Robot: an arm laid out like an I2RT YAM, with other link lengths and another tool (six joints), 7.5 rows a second.
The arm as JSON. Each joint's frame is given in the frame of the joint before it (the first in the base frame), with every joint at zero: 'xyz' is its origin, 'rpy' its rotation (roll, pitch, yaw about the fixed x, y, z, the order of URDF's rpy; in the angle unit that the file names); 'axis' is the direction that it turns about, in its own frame. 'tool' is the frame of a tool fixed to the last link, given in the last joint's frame.
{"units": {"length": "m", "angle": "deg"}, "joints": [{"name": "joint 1", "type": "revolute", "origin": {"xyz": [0.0, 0.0, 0.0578], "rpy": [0.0, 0.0, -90.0]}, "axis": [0.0, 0.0, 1.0]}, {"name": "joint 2", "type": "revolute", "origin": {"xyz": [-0.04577, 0.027, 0.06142], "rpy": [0.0, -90.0, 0.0]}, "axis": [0.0, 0.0, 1.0]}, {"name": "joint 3", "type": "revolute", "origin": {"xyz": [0.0, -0.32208, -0.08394], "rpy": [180.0, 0.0, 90.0]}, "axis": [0.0, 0.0, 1.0]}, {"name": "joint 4", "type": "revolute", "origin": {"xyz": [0.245, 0.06, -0.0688], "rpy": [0.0, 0.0, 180.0]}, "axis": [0.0, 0.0, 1.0]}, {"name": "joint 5", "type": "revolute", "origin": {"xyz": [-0.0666, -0.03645, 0.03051], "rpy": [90.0, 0.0, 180.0]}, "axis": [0.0, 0.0, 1.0]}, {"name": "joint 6", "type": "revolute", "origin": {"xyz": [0.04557, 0.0, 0.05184], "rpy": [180.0, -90.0, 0.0]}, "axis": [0.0, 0.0, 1.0]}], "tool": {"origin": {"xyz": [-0.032, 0.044, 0.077], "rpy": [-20.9, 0.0, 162.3]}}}
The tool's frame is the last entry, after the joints.
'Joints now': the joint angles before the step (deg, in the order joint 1, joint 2, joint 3, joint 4, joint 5, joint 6). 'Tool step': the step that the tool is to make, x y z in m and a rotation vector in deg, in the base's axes. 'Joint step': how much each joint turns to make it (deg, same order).
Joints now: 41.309 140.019 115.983 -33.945 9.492 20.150
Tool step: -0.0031 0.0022 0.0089 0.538 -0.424 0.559
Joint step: 0.263 -0.868 -0.027 -0.136 -0.262 -0.187
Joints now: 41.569 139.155 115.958 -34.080 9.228 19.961
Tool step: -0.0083 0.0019 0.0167 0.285 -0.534 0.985
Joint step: 0.566 -1.968 -0.331 -0.979 -0.108 -0.436
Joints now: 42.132 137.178 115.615 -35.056 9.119 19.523
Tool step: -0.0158 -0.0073 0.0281 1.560 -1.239 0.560
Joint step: 0.408 -5.400 -4.892 1.450 -0.349 0.055
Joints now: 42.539 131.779 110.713 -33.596 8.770 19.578
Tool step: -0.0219 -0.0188 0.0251 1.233 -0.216 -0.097
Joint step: 0.016 -7.016 -7.429 1.326 -0.552 0.543
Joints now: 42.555 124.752 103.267 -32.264 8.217 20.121
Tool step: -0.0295 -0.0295 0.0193 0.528 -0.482 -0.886
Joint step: -0.018 -8.742 -10.399 2.260 0.466 0.743
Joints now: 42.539 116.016 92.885 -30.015 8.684 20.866
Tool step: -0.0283 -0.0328 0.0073 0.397 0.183 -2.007
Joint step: -0.234 -7.982 -10.240 2.125 0.728 1.690
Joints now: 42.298 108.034 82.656 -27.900 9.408 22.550
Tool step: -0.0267 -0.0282 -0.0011 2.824 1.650 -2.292
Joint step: -0.380 -6.825 -9.768 3.085 -1.419 3.489
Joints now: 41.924 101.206 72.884 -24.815 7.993 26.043
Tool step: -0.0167 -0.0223 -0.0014 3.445 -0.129 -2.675
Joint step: -0.524 -5.258 -8.070 4.765 -0.645 3.254
